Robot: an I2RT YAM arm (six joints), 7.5 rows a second.
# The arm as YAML. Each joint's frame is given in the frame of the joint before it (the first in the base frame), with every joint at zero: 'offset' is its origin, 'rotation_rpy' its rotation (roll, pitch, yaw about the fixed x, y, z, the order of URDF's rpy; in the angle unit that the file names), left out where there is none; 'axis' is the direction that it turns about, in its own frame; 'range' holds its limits. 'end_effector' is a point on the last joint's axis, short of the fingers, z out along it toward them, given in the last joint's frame.
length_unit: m
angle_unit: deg
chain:
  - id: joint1
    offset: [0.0, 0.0, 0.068]
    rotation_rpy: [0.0, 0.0, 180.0]
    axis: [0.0, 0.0, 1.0]
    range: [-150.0, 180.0]
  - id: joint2
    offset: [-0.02, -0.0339, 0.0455]
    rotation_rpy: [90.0, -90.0, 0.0]
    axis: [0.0, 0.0, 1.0]
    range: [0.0, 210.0]
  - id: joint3
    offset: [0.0, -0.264, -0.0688]
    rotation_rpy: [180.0, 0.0, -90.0]
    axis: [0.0, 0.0, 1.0]
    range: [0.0, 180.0]
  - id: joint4
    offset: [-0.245, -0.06, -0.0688]
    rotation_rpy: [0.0, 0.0, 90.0]
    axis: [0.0, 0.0, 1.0]
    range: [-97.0, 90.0]
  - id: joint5
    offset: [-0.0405, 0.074, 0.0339]
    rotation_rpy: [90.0, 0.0, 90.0]
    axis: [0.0, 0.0, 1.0]
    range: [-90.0, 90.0]
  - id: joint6
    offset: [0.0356, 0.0, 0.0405]
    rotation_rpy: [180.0, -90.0, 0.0]
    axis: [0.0, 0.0, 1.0]
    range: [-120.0, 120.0]
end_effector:
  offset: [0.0, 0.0, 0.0]
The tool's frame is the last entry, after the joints.
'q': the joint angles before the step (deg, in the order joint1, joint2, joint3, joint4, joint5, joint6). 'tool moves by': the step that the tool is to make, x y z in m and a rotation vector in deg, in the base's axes. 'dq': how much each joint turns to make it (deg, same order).
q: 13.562 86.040 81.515 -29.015 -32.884 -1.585
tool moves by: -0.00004 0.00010 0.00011 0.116 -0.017 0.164
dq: 0.001 -0.001 0.001 0.042 -0.196 0.001
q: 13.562 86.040 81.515 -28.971 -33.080 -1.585
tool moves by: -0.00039 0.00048 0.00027 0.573 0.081 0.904
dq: 0.001 -0.001 0.000 0.044 -1.071 -0.021
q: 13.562 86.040 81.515 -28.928 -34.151 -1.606
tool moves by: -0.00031 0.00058 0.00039 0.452 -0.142 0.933
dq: 0.023 0.000 0.000 0.132 -0.983 -0.197
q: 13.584 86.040 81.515 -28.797 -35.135 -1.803
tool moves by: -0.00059 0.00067 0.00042 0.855 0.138 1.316
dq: 0.000 0.000 0.001 0.065 -1.574 -0.001
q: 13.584 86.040 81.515 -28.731 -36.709 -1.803
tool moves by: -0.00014 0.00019 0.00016 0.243 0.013 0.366
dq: 0.000 0.001 0.002 0.043 -0.437 -0.001
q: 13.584 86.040 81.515 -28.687 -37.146 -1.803
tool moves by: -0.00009 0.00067 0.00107 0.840 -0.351 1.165
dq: -0.001 0.000 0.000 0.525 -1.377 -0.023
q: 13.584 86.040 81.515 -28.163 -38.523 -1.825
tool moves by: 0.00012 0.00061 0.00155 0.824 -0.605 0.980
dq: -0.001 -0.022 0.001 0.786 -1.181 0.043
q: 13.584 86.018 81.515 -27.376 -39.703 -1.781
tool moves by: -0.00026 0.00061 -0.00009 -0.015 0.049 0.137
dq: 0.110 0.001 0.002 -0.066 -0.022 -0.022
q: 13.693 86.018 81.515 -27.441 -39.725 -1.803
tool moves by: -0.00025 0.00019 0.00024 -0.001 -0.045 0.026
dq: 0.043 -0.043 0.002 -0.002 0.021 -0.001
